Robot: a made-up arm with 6 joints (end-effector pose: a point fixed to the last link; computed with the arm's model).
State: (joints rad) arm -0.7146 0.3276 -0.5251 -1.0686 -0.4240 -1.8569
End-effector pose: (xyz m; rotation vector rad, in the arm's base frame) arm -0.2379 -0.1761 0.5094 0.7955 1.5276 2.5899
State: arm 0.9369 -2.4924 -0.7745 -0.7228 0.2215 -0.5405
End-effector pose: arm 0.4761 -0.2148 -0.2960 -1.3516 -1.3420 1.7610
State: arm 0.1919 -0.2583 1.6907 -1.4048 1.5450 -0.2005
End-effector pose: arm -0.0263 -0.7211 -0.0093 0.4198 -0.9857 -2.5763
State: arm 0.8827 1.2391 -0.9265 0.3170 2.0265 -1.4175
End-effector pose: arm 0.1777 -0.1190 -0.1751 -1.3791 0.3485 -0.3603
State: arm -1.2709 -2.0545 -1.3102 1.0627 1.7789 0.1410
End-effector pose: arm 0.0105 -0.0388 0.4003 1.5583 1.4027 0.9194
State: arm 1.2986 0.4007 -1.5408 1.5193 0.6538 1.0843
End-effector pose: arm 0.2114 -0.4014 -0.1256 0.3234 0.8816 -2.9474
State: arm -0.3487 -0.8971 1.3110 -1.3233 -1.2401 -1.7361
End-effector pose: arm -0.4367 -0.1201 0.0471 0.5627 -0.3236 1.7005
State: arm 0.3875 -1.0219 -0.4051 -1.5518 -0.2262 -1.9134
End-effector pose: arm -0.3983 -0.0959 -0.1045 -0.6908 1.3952 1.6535
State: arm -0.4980 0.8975 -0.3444 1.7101 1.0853 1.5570
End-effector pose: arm 0.1934 -0.3521 -0.2606 -0.0505 -2.0820 1.8396
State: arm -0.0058 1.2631 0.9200 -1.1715 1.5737 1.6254
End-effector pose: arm -0.2207 -0.5710 -0.1481 -2.1082 -0.8354 -0.0280
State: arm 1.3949 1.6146 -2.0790 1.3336 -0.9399 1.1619
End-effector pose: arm -0.4182 -0.0783 0.3630 0.0279 0.7205 1.0834
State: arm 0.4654 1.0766 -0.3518 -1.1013 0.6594 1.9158
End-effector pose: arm -0.1022 0.2589 -0.1584 -0.5264 -1.2391 -0.5373
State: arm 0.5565 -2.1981 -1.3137 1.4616 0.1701 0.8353
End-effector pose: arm 0.2792 -0.0615 0.3579 1.0194 1.2734 -0.3759
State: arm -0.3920 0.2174 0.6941 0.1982 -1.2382 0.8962
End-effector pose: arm -0.2007 0.1455 0.3186 0.8908 0.2237 -0.7172
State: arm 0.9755 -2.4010 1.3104 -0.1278 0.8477 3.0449
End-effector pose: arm 0.3451 -0.1281 0.5977 0.1600 0.9211 0.9716
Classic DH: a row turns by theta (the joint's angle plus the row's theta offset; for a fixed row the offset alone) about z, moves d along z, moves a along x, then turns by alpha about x. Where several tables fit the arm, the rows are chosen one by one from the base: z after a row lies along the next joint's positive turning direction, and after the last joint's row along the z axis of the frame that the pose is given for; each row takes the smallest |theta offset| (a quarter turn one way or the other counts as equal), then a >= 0, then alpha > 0; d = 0 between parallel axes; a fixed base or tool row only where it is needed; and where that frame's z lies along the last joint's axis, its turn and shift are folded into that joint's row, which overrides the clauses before.
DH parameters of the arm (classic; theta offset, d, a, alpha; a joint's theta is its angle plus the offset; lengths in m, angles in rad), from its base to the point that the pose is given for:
base (fixed): -1.407 0.0852 0.1675 1.5373
joint 1: -1.4756 -0.018 0.0393 1.7091
joint 2: 1.5506 -0.0566 0.2661 1.4719
joint 3: -1.5427 0.0411 0.01 -1.5708
joint 4: 1.1162 -0.0734 0.0094 0.9308
joint 5: 0.6858 0.2647 -0.2847 0.766
joint 6: 1.0379 -0.5249 0.07 1.5708
tool (fixed): 3.1416 0.06 0 0

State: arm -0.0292 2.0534 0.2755 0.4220 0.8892 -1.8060
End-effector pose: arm -0.3045 -0.3364 0.1193 1.4416 -2.5686 0.5841
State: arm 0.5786 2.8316 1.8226 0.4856 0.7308 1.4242
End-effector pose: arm 0.2708 0.0303 0.7263 -1.3527 2.0137 1.6287
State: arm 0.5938 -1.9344 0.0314 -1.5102 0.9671 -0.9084
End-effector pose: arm -0.0695 -0.0072 -0.0246 0.4299 -0.8077 1.2364
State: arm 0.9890 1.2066 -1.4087 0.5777 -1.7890 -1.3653
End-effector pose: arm -0.1883 0.2808 0.4333 0.0065 -2.1711 -0.2883
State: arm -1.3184 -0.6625 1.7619 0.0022 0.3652 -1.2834
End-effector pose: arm 0.1214 0.0884 -0.3262 2.1803 1.6320 -1.2015
